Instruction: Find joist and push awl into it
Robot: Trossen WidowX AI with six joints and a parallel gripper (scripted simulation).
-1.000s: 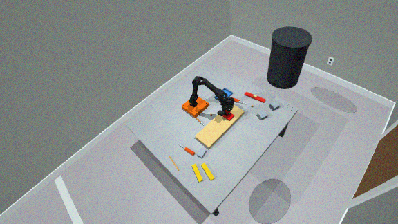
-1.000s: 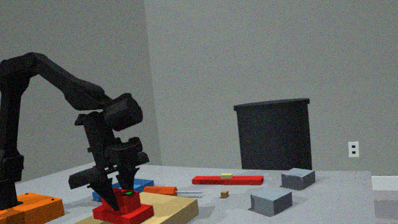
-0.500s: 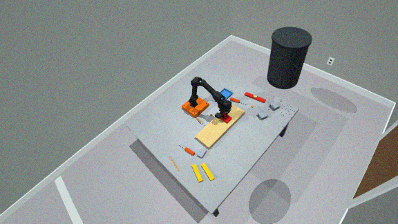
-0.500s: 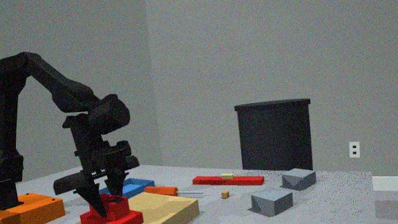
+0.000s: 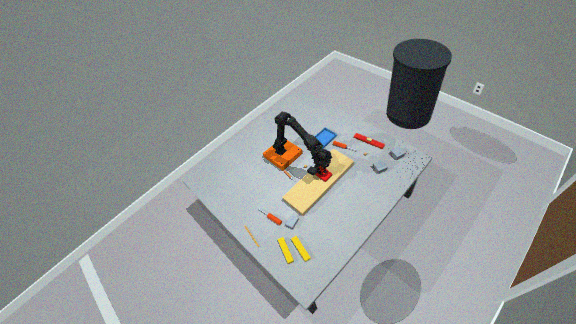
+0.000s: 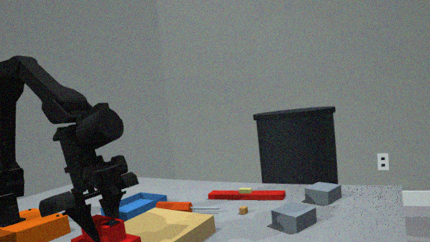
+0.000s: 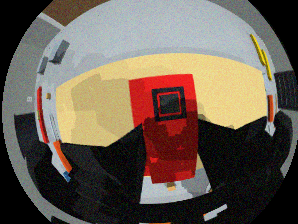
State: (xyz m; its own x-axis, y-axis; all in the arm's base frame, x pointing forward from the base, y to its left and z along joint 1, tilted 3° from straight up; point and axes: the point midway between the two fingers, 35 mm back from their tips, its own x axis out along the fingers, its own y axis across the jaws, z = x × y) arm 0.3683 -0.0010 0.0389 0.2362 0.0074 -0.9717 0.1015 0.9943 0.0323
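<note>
My gripper tip is 20 cm past the blue tray, 30 cm to the right of it and 5 cm above it. From my gripper tip the other things lie so: awl (19 cm behind, 12 cm to the right, 6 cm below); grey block (3 cm ahead, 38 cm to the right, 5 cm below); red stud finder (2 cm above).
</note>
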